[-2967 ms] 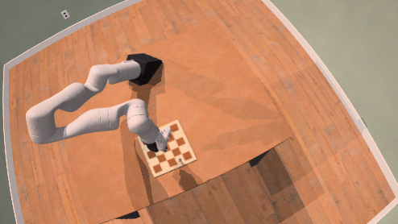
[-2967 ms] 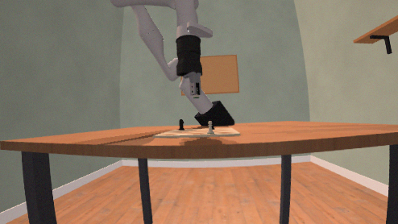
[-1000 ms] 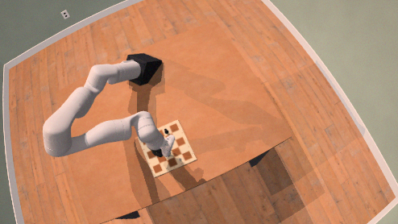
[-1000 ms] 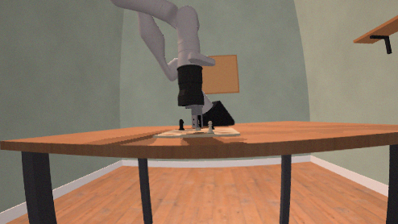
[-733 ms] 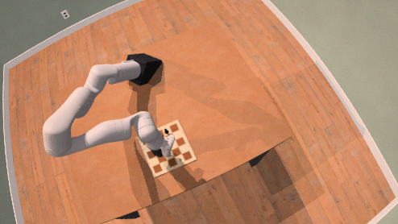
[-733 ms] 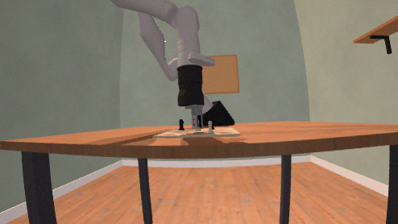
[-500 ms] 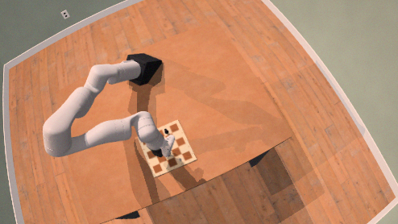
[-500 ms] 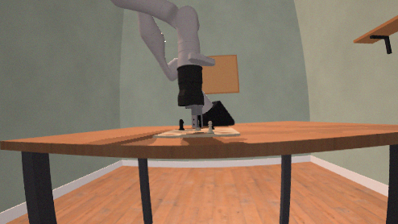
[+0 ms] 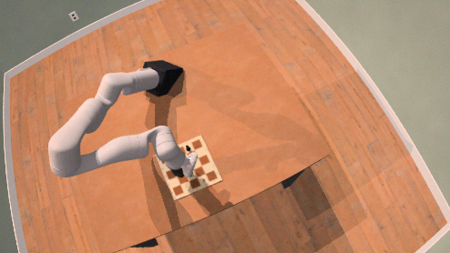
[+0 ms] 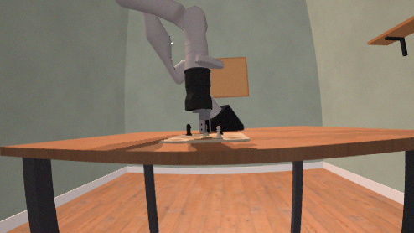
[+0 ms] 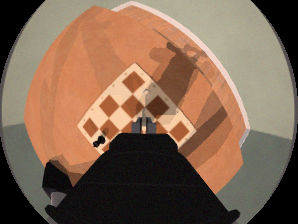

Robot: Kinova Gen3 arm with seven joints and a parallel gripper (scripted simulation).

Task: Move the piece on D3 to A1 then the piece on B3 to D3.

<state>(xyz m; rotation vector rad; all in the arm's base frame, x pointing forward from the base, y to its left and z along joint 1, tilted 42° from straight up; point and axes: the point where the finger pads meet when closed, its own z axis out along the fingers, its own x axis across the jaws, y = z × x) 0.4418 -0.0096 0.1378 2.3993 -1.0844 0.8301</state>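
Now: hand 30 mm past the chessboard, 10 mm to the right of it and 30 mm above it.
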